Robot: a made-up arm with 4 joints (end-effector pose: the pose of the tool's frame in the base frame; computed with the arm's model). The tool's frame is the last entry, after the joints. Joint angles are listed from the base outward.
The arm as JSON. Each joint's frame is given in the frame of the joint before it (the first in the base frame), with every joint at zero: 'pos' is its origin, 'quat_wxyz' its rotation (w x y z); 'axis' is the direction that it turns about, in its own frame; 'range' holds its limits. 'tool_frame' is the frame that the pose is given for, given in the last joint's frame.
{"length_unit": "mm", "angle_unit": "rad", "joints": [
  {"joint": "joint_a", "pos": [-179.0, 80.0, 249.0], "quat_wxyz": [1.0, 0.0, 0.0, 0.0], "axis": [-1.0, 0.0, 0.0], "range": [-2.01, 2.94]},
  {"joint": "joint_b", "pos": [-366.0, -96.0, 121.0], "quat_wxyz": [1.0, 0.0, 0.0, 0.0], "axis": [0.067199, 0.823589, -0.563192], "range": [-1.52, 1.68]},
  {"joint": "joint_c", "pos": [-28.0, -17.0, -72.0], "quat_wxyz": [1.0, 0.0, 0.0, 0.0], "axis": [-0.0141, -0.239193, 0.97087], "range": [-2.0, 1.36]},
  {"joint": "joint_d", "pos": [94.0, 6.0, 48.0], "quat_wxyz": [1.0, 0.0, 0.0, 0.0], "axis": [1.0, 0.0, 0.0], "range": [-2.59, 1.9]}
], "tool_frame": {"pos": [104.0, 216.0, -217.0], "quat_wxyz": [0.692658, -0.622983, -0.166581, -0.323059]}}
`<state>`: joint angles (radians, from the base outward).
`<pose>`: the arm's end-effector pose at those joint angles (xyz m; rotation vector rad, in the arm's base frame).
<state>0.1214 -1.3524 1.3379 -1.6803</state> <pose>-0.4510 0.3037 0.4437 -0.0809 2.1893 0.8625</pose>
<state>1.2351 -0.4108 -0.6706 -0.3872</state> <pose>-0.2733 -0.0795 0.2744 2.7324 1.1008 0.9865</pose>
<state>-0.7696 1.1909 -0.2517 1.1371</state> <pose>-0.2820 0.0912 0.1444 -0.1461 1.6506 -0.7901</pose>
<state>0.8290 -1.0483 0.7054 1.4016</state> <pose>-0.8376 0.2049 0.2470 -0.8475 -0.6388 0.8719</pose>
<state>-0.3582 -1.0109 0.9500 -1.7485</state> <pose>-0.2886 0.0714 0.5017 0.9696 1.9730 1.5082</pose>
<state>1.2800 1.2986 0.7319 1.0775</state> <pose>-0.3228 0.2702 0.1206 -1.4207 0.4211 -1.1674</pose>
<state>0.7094 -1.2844 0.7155 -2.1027</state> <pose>-0.3588 0.3341 0.5282 0.2518 1.9019 0.6461</pose>
